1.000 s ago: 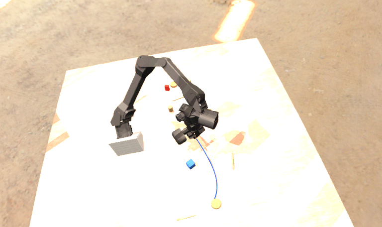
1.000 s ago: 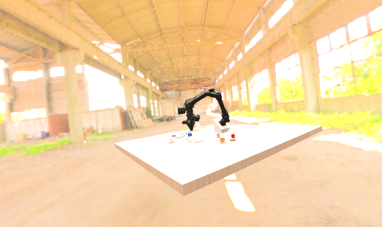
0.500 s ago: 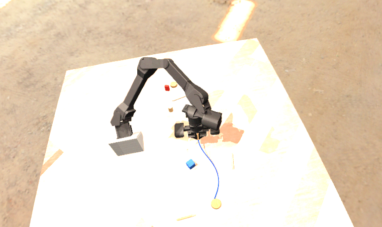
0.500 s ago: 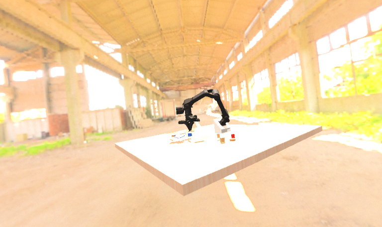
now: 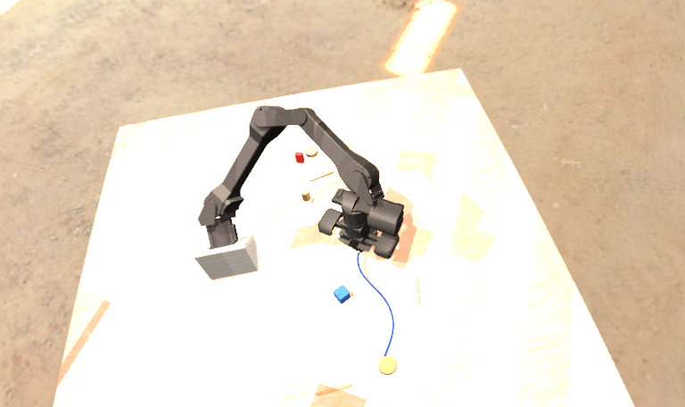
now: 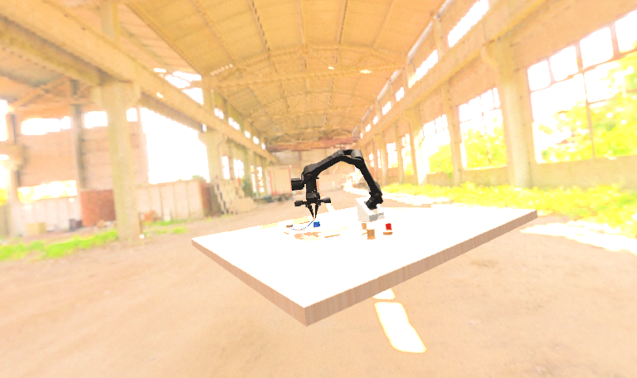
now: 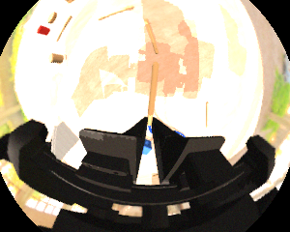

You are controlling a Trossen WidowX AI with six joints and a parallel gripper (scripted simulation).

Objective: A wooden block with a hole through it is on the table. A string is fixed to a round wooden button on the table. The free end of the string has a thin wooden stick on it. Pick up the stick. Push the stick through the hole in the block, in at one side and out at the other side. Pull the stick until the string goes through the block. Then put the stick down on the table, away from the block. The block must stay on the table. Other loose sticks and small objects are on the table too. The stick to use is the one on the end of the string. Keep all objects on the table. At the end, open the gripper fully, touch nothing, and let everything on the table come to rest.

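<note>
Right now the thin wooden stick is 10 mm to the left of my gripper tip and 10 mm ahead of it. Round my gripper tip: round wooden button (270 mm to the right, 60 mm below); then blue cube (80 mm to the right, 70 mm behind, 50 mm below); then wooden cylinder (400 mm to the left, 40 mm below, 20 mm ahead).
</note>
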